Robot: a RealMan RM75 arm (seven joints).
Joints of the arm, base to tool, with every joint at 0 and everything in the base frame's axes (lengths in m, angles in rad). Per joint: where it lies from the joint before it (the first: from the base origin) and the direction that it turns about. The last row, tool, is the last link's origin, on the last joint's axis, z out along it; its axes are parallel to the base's.
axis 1: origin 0 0 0.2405 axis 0 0 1
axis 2: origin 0 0 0 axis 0 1 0
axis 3: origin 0 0 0.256 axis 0 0 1
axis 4: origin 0 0 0 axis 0 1 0
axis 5: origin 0 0 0.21 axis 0 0 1
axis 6: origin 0 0 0 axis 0 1 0
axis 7: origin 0 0 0.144 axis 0 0 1
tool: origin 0 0 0
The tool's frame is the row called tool.
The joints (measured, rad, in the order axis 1, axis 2, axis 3, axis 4, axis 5, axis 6, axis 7), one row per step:
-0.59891, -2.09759, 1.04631, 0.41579, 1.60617, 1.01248, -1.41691
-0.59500, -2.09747, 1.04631, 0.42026, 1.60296, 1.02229, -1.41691
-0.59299, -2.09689, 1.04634, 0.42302, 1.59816, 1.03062, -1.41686
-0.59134, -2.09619, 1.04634, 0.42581, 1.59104, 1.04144, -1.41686
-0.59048, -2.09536, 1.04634, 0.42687, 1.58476, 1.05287, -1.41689
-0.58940, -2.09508, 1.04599, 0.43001, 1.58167, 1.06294, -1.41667
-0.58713, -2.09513, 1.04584, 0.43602, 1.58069, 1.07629, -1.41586
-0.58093, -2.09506, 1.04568, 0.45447, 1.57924, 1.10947, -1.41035
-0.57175, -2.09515, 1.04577, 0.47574, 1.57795, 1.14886, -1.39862
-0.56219, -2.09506, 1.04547, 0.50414, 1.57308, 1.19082, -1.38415
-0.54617, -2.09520, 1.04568, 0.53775, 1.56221, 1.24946, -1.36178
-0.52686, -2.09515, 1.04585, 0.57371, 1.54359, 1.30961, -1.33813
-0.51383, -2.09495, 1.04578, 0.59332, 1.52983, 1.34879, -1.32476
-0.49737, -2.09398, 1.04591, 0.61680, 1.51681, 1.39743, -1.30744
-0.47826, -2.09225, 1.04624, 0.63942, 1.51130, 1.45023, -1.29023
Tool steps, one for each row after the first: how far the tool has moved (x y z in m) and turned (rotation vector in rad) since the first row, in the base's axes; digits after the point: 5 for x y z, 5 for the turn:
0.00055, -0.00085, 0.00081, -0.00088, -0.00749, -0.00416
0.00136, -0.00117, 0.00167, -0.00090, -0.01521, -0.00774
0.00272, -0.00144, 0.00272, -0.00093, -0.02615, -0.01251
0.00409, -0.00188, 0.00348, -0.00277, -0.03698, -0.01739
0.00543, -0.00222, 0.00422, -0.00427, -0.04458, -0.02376
0.00709, -0.00293, 0.00506, -0.00714, -0.05174, -0.03421
0.01137, -0.00446, 0.00778, -0.01181, -0.06568, -0.06558
0.01563, -0.00712, 0.01083, -0.01675, -0.07885, -0.10514
0.02119, -0.00903, 0.01553, -0.01549, -0.09273, -0.15291
0.02732, -0.01350, 0.02139, -0.01429, -0.11469, -0.21426
0.03314, -0.01856, 0.02857, -0.00636, -0.14093, -0.27589
0.03618, -0.02255, 0.03300, -0.00221, -0.16067, -0.31139
0.03913, -0.02813, 0.03833, 0.00075, -0.18067, -0.35638
0.04053, -0.03556, 0.04314, -0.00334, -0.19644, -0.40201

